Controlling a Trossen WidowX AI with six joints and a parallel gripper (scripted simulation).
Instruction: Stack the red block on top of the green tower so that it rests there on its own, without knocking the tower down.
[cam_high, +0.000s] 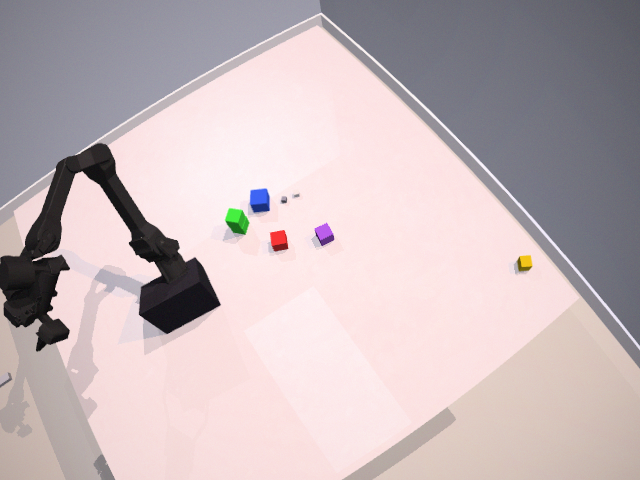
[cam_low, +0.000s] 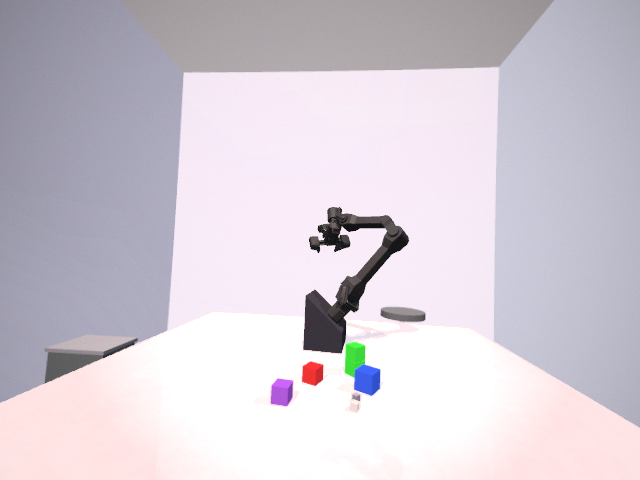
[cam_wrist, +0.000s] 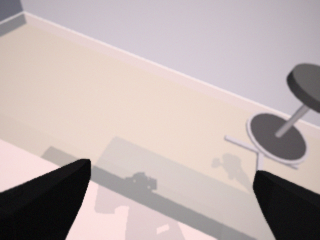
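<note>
The red block is 63 cm ahead of my gripper tip, 6 cm to the right of it and 32 cm below it. Also, from my gripper tip: blue block: 66 cm ahead, 8 cm to the left, 31 cm below; then purple block: 73 cm ahead, 13 cm to the right, 32 cm below; then yellow block: 107 cm ahead, 56 cm to the right, 32 cm below.
</note>
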